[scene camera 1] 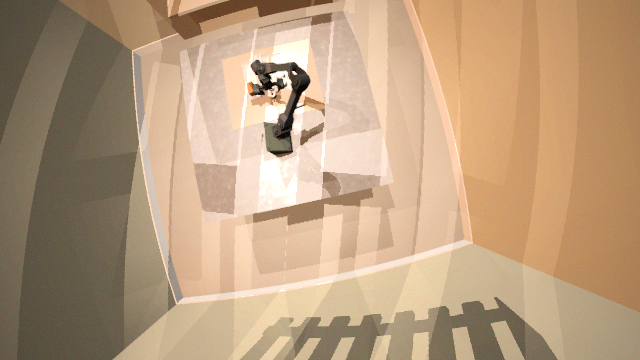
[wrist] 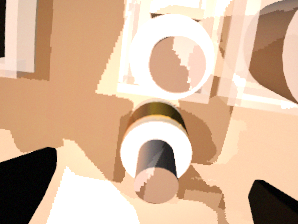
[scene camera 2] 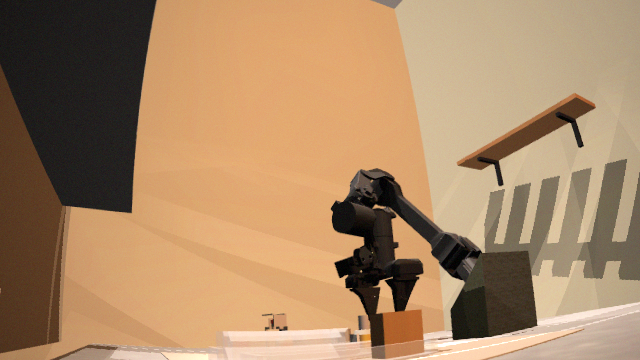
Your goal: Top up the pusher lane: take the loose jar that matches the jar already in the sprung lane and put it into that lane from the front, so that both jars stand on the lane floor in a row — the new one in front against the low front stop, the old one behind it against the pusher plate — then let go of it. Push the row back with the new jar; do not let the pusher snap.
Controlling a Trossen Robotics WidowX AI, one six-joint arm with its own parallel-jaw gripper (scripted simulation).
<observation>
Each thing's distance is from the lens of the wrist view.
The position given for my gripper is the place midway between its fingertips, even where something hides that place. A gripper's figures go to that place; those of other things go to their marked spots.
my gripper (wrist: 156,175): 10 cm
jar (wrist: 155,150): 11 cm
</observation>
